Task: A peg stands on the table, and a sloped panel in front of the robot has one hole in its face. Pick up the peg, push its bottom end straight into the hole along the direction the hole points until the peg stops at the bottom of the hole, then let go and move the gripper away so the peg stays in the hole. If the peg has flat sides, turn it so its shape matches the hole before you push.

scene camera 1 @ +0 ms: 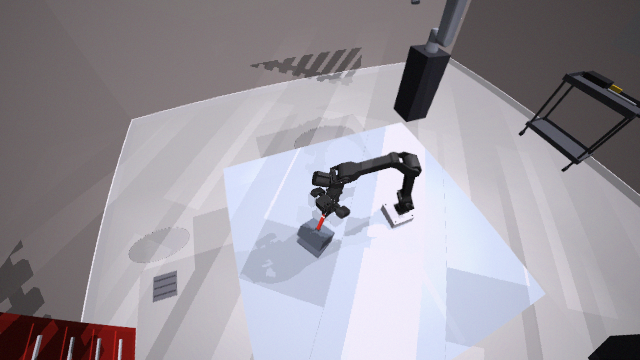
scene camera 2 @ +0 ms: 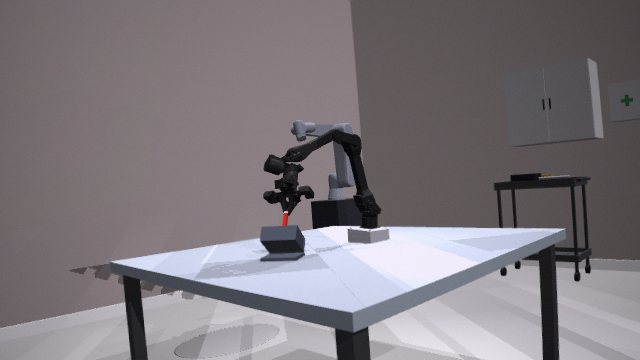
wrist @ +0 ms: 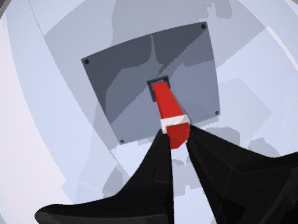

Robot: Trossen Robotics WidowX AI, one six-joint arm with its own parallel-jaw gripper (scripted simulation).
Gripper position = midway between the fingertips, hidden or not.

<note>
My gripper (scene camera 2: 286, 215) carries a red peg. Also in view: a grey sloped panel (wrist: 118, 74).
My gripper shows as well in scene camera 1 (scene camera 1: 324, 216) and in the wrist view (wrist: 175, 132).
</note>
